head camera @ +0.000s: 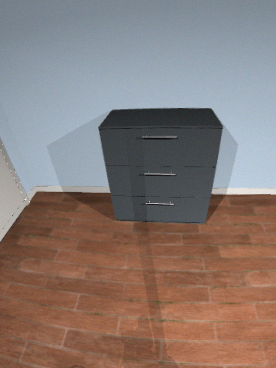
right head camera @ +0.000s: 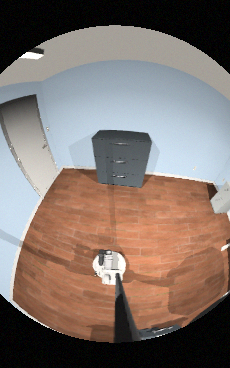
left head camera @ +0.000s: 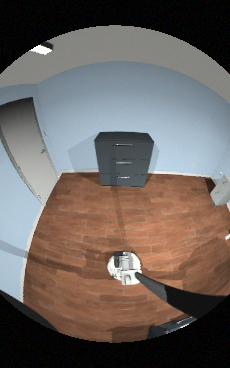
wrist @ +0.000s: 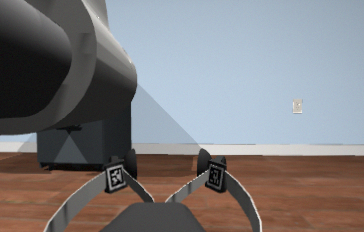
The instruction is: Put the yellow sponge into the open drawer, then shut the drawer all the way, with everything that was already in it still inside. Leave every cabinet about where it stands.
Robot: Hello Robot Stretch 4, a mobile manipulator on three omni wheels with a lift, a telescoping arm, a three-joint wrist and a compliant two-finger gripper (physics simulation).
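Note:
The yellow sponge does not show in these views. A dark grey cabinet with three shut drawers and bar handles stands against the blue wall, ahead in the head views. In the wrist view a dark cabinet stands at the left, partly hidden behind the thick grey arm part; I cannot tell from what shows whether a drawer of it is open. My gripper is open and empty, its two fingertips well apart, with floor and wall beyond them. It is some way from the cabinet.
A grey door stands at the left. A small light grey cabinet is at the right edge. My round white base stands on the wood floor. A wall outlet shows at the right.

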